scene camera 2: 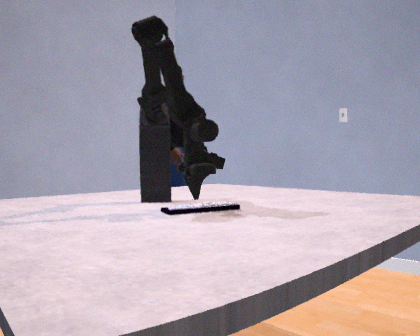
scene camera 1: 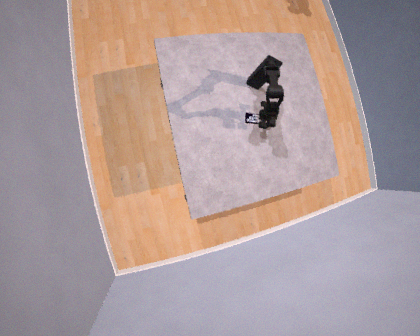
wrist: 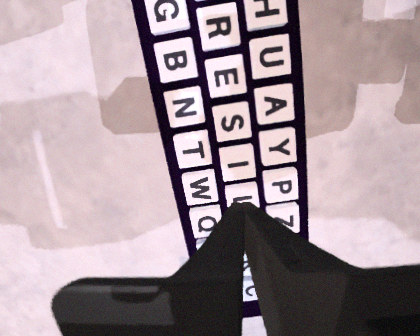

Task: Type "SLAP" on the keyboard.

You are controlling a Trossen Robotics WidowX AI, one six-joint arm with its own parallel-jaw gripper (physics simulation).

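Frame: origin at the arm's base, x ahead, y left, z up, level; metres.
Seen in the pictures: gripper, fingertip midpoint: point(scene camera 2: 196, 199) point(scene camera 1: 259, 117) point(wrist: 240, 211); arm's base, link origin: point(scene camera 2: 153, 114) point(scene camera 1: 271, 65).
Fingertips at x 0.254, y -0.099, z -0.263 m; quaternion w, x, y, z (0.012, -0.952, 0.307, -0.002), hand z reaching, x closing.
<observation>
Offsets run from my fingertips to a thing's middle. Level surfaces: height alone.
The keyboard {dy +0.009, dx +0.008, dz -0.024 m} point(scene camera 1: 251, 118) point(scene camera 2: 175, 211) point(wrist: 300, 110) is a dark slab with white letter keys, lying flat on the table. In the wrist view the S key {dy +0.032, dx +0.020, dz -0.018 m} point(wrist: 232, 122), A key {dy +0.026, dx +0.040, dz -0.018 m} point(wrist: 275, 105) and P key {dy -0.009, dx +0.021, dz -0.018 m} point(wrist: 281, 186) show uncovered. The L key {dy -0.004, dx +0.000, dz -0.018 m} point(wrist: 242, 191) is partly hidden behind the fingertips. My gripper point(scene camera 2: 196, 198) point(wrist: 240, 211) is shut and empty, pointing down. Its tips show slightly above the key tops in scene camera 2 and overlap the lower part of the L key in the wrist view. The fingers hide part of the Z key and keys below it.
The grey table {dz -0.033 m} point(scene camera 1: 235, 175) point(scene camera 2: 125, 270) carries the arm's dark base point(scene camera 1: 258, 75) point(scene camera 2: 155, 165) beyond the keyboard. A person point(scene camera 2: 177, 177) is mostly hidden behind the arm in scene camera 2. Arm shadows fall across the table around the keyboard.
</observation>
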